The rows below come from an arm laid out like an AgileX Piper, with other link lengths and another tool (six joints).
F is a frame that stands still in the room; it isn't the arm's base.
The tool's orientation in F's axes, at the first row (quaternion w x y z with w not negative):
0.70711, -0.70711, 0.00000, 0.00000
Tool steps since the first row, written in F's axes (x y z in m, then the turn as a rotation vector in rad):
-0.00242, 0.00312, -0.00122, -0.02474, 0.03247, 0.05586
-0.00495, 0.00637, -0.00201, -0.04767, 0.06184, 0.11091
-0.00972, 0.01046, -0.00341, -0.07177, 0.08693, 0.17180
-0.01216, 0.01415, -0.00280, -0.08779, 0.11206, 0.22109
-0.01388, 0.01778, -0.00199, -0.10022, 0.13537, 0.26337
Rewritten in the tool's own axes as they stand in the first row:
-0.00242, 0.00122, 0.00312, -0.02474, -0.05586, 0.03247
-0.00495, 0.00201, 0.00637, -0.04767, -0.11091, 0.06184
-0.00972, 0.00341, 0.01046, -0.07177, -0.17180, 0.08693
-0.01216, 0.00280, 0.01415, -0.08779, -0.22109, 0.11206
-0.01388, 0.00199, 0.01778, -0.10022, -0.26337, 0.13537

